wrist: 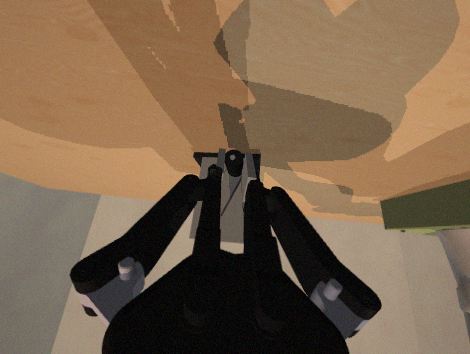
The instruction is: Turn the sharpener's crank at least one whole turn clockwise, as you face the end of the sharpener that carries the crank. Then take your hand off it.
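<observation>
The sharpener (233,229) is a grey box with a black edge at its top end in the wrist view. It stands at the middle of the view, partly hidden behind the fingers. The crank's black round knob (233,167) is in front of the sharpener's black-edged end. My gripper (233,160) is shut on this knob, with one fingertip on each side of it. The crank's arm is mostly hidden by the fingers and cannot be made out clearly.
The wooden table top (65,75) fills the upper part of the view, with broad shadows across it. A dark green block-like thing (430,207) is at the right edge. Part of a pale grey rounded thing (457,255) shows below it.
</observation>
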